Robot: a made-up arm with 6 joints. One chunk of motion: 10 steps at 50 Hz.
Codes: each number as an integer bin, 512 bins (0 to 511) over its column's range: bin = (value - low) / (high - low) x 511, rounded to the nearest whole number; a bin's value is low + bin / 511 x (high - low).
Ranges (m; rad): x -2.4..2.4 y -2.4..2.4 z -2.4..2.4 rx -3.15..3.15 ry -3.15..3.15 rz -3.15..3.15
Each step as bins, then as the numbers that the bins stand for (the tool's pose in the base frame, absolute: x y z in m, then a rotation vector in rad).
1 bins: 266 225 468 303 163 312
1 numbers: 0.0986 -0.2865 1.9961 0.5856 -1.1404 0.6966
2 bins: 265 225 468 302 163 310
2 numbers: 0.0892 -0.2865 1.9961 0.5733 -1.1404 0.6719
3 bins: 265 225 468 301 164 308
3 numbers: 0.0892 -0.2865 1.9961 0.5610 -1.1281 0.6473
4 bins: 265 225 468 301 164 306
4 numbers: 0.0892 -0.2865 1.9961 0.5610 -1.1281 0.6226
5 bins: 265 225 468 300 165 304
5 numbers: 0.0892 -0.2865 1.9961 0.5486 -1.1158 0.5979
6 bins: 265 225 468 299 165 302
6 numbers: 0.0892 -0.2865 1.9961 0.5363 -1.1158 0.5733
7 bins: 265 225 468 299 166 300
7 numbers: 0.0892 -0.2865 1.9961 0.5363 -1.1034 0.5486
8 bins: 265 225 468 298 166 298
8 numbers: 0.0892 -0.2865 1.9961 0.5240 -1.1034 0.5240
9 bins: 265 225 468 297 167 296
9 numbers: 0.0892 -0.2865 1.9961 0.5116 -1.0911 0.4993
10 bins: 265 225 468 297 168 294
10 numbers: 0.0892 -0.2865 1.9961 0.5116 -1.0788 0.4747
